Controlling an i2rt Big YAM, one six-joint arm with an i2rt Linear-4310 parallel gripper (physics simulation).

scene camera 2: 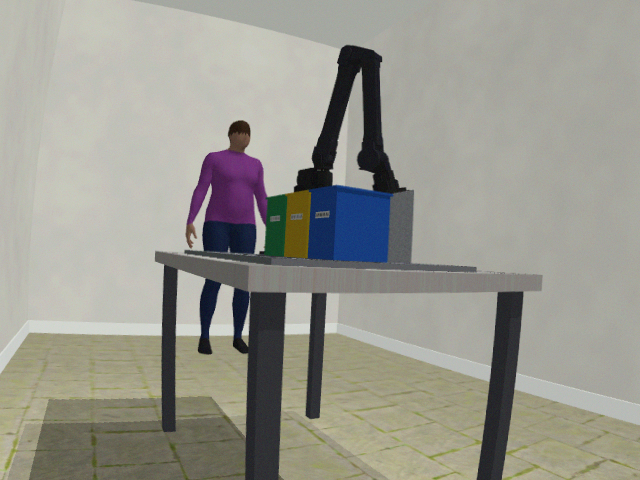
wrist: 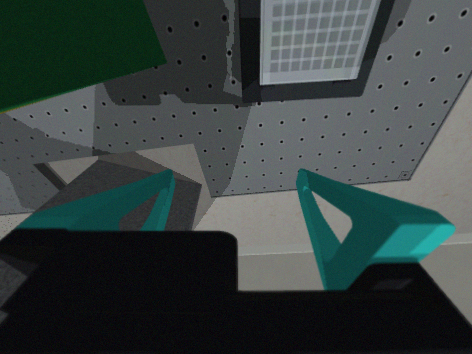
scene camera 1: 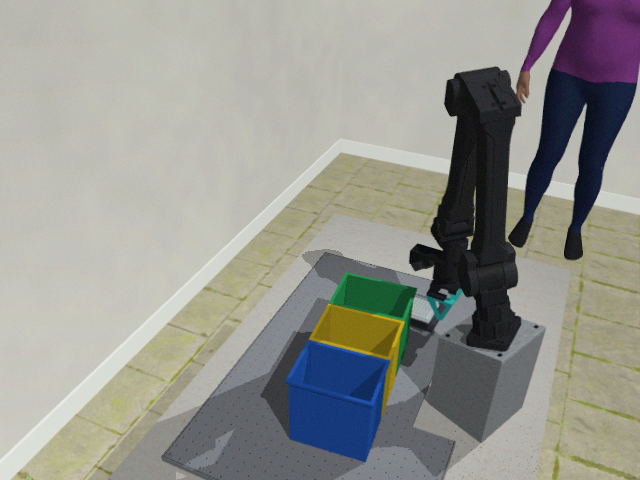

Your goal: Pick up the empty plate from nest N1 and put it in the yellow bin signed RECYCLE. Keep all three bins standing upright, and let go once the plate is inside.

Labels:
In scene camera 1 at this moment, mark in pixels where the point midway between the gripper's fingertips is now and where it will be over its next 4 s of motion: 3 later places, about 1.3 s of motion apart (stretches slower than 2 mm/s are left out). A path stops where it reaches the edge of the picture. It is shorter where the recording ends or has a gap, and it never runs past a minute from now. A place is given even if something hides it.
The gripper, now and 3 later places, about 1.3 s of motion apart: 446, 309; 418, 287; 410, 302; 414, 295

